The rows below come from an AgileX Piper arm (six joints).
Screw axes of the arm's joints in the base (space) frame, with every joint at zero. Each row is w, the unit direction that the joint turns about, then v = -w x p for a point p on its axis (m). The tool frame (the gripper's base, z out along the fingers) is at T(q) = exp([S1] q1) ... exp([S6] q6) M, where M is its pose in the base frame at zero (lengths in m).
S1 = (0, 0, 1, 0.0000, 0.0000, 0.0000)
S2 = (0, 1, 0, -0.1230, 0.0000, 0.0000)
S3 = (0, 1, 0, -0.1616, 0.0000, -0.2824)
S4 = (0.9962, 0, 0.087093, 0.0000, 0.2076, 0.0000)
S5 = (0, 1, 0, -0.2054, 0.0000, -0.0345)
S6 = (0.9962, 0, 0.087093, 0.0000, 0.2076, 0.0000)
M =
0.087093 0 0.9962 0.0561
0 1 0 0.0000
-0.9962 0 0.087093 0.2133
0 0 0 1
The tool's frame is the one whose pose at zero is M.
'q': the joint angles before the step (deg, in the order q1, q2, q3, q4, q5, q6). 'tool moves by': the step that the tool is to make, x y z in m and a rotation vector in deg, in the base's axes. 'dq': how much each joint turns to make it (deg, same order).
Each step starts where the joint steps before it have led.
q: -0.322, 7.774, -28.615, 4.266, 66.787, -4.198
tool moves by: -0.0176, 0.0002, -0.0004, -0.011, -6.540, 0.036
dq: -0.022, -6.836, 0.051, 0.060, 0.247, -0.020
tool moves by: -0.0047, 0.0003, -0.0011, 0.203, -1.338, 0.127
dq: 0.052, -1.774, 0.071, 0.182, 0.361, 0.089
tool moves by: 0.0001, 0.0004, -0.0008, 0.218, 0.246, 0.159
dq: -0.002, -0.017, 0.139, 0.270, 0.125, -0.001
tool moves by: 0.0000, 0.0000, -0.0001, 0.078, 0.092, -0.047
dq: 0.003, 0.018, 0.005, -0.002, 0.062, 0.098
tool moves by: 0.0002, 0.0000, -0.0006, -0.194, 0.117, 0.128
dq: -0.001, -0.006, 0.121, 0.000, 0.018, -0.233
